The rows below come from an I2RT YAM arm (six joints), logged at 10 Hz.
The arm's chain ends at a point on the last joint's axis. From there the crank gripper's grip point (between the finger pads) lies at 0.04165 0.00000 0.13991 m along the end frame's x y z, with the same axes.
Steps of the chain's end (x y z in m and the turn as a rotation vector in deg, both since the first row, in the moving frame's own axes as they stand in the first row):
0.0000, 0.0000, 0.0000, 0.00, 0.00, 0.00
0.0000, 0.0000, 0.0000, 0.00, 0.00, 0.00
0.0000, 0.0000, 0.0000, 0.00, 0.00, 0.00
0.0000, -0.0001, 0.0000, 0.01, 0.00, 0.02
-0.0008, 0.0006, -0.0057, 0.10, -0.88, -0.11
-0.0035, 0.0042, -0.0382, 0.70, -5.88, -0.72
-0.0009, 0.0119, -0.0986, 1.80, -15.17, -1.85
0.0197, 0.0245, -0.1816, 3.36, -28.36, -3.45
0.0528, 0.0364, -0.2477, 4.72, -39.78, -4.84
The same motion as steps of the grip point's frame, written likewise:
0.0000, 0.0000, 0.0000, 0.00, 0.00, 0.00
0.0000, 0.0000, 0.0000, 0.00, 0.00, 0.00
0.0000, 0.0000, 0.0000, 0.00, 0.00, 0.00
0.0000, -0.0001, 0.0000, 0.01, 0.00, 0.02
-0.0030, 0.0003, -0.0051, 0.10, -0.88, -0.11
-0.0181, 0.0020, -0.0347, 0.70, -5.88, -0.72
-0.0390, 0.0067, -0.0927, 1.80, -15.17, -1.85
-0.0520, 0.0157, -0.1789, 3.36, -28.36, -3.45
-0.0467, 0.0254, -0.2541, 4.72, -39.78, -4.84

